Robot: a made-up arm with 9 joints. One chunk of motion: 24 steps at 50 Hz.
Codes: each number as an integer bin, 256 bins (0 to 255) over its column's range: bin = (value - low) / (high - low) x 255, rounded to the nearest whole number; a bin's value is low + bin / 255 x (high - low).
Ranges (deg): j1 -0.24..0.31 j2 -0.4..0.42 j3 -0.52..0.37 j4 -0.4..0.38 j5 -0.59..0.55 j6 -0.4..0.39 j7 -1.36..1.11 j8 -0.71..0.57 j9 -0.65..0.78
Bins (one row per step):
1: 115 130 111 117 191 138 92 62 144
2: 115 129 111 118 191 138 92 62 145
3: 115 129 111 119 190 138 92 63 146
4: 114 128 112 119 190 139 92 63 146
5: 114 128 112 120 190 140 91 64 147
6: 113 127 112 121 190 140 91 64 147
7: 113 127 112 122 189 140 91 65 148
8: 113 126 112 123 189 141 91 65 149
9: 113 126 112 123 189 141 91 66 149
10: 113 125 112 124 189 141 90 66 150
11: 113 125 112 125 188 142 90 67 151
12: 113 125 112 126 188 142 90 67 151
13: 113 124 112 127 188 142 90 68 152
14: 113 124 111 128 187 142 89 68 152
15: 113 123 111 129 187 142 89 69 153
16: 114 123 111 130 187 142 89 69 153
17: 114 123 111 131 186 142 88 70 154
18: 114 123 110 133 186 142 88 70 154
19: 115 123 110 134 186 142 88 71 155
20: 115 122 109 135 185 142 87 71 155
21: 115 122 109 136 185 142 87 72 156
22: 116 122 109 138 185 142 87 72 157
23: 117 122 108 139 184 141 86 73 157
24: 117 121 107 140 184 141 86 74 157
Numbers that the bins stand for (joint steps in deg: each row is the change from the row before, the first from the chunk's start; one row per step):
1: 0.008 0.018 -0.133 -0.042 0.264 0.028 -0.469 -0.399 0.158
2: 0.008 0.015 -0.133 -0.039 0.264 0.028 -0.469 -0.399 0.163
3: 0.008 0.015 -0.133 -0.036 0.259 0.028 -0.469 -0.394 0.169
4: 0.006 0.012 -0.129 -0.036 0.259 0.031 -0.469 -0.394 0.169
5: 0.006 0.012 -0.129 -0.033 0.259 0.034 -0.479 -0.389 0.174
6: 0.004 0.008 -0.129 -0.030 0.259 0.034 -0.479 -0.389 0.174
7: 0.004 0.008 -0.129 -0.027 0.255 0.034 -0.479 -0.384 0.180
8: 0.004 0.005 -0.129 -0.024 0.255 0.037 -0.479 -0.384 0.186
9: 0.004 0.005 -0.129 -0.024 0.255 0.037 -0.479 -0.379 0.186
10: 0.004 0.002 -0.129 -0.021 0.255 0.037 -0.488 -0.379 0.191
11: 0.004 0.002 -0.129 -0.018 0.250 0.040 -0.488 -0.374 0.197
12: 0.004 0.002 -0.129 -0.015 0.250 0.040 -0.488 -0.374 0.197
13: 0.004 -0.001 -0.129 -0.012 0.250 0.040 -0.488 -0.369 0.202
14: 0.004 -0.001 -0.133 -0.008 0.246 0.040 -0.498 -0.369 0.202
15: 0.004 -0.004 -0.133 -0.005 0.246 0.040 -0.498 -0.364 0.208
16: 0.006 -0.004 -0.133 -0.002 0.246 0.040 -0.498 -0.364 0.208
17: 0.006 -0.004 -0.133 0.001 0.242 0.040 -0.508 -0.359 0.214
18: 0.006 -0.004 -0.136 0.007 0.242 0.040 -0.508 -0.359 0.214
19: 0.008 -0.004 -0.136 0.010 0.242 0.040 -0.508 -0.354 0.219
20: 0.008 -0.008 -0.140 0.013 0.237 0.040 -0.517 -0.354 0.219
21: 0.008 -0.008 -0.140 0.016 0.237 0.040 -0.517 -0.349 0.225
22: 0.010 -0.008 -0.140 0.022 0.237 0.040 -0.517 -0.349 0.230
23: 0.012 -0.008 -0.143 0.025 0.233 0.037 -0.527 -0.344 0.230
24: 0.012 -0.011 -0.147 0.028 0.233 0.037 -0.527 -0.339 0.230

